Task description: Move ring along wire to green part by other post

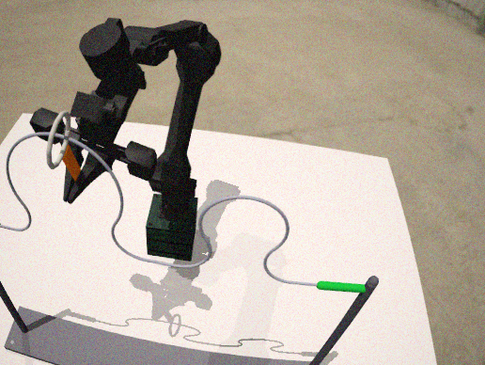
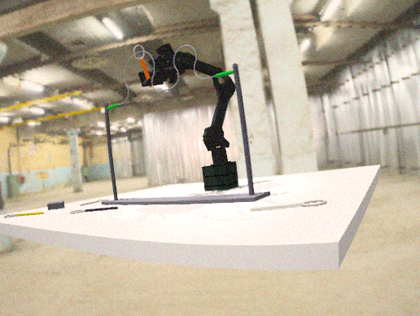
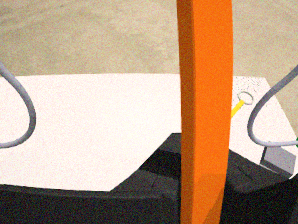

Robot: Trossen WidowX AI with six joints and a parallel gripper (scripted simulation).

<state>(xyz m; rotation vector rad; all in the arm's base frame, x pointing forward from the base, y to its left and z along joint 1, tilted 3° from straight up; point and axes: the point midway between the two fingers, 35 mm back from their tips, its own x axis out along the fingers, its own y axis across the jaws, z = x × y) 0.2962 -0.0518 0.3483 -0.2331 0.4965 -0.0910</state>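
The orange-handled ring lies 90 mm above my gripper tip, 20 mm to the left of it and 10 mm ahead of it. From my gripper tip the other things lie so: grey block 420 mm below, 400 mm to the right, 220 mm ahead; pale ring tool 620 mm to the left, 420 mm below, 160 mm ahead; yellow-handled ring tool 430 mm ahead, 420 mm below, 330 mm to the right.
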